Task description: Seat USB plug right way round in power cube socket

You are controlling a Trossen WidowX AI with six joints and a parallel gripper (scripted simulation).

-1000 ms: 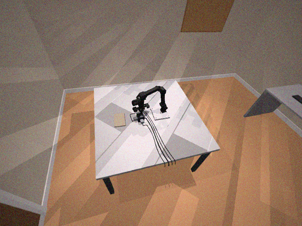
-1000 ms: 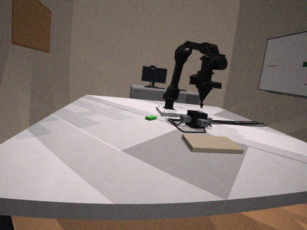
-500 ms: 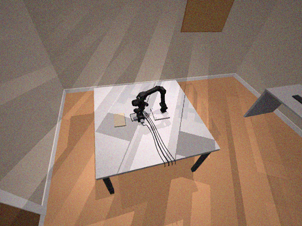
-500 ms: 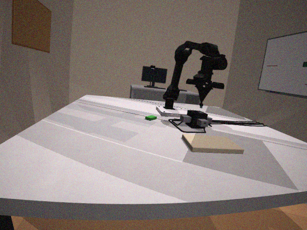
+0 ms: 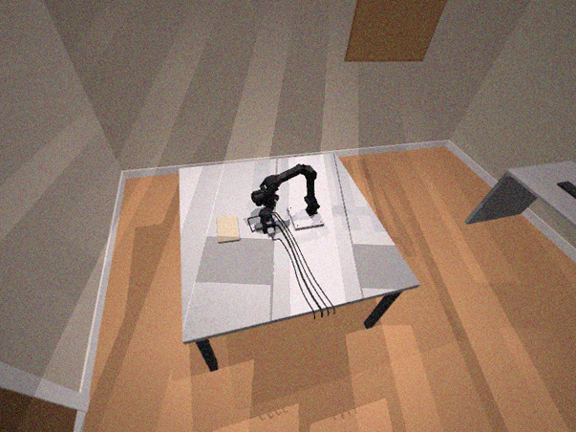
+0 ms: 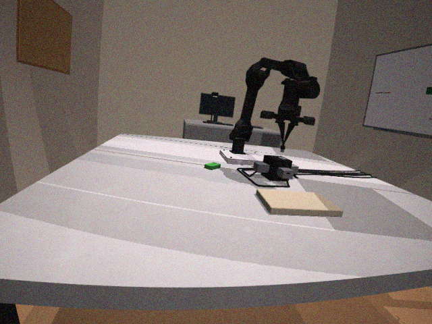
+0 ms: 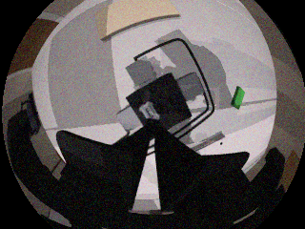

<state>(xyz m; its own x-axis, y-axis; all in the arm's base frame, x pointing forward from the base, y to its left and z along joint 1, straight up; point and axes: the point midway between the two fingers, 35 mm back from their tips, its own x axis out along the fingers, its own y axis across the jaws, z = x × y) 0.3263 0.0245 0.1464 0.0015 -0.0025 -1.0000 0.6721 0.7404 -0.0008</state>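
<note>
Right now my gripper tip is 20 mm above the USB plug. The rest, counted from my gripper tip: flat beige block: 240 mm ahead, 90 mm to the right, 130 mm below; small green block: 120 mm behind, 220 mm to the right, 130 mm below.
</note>
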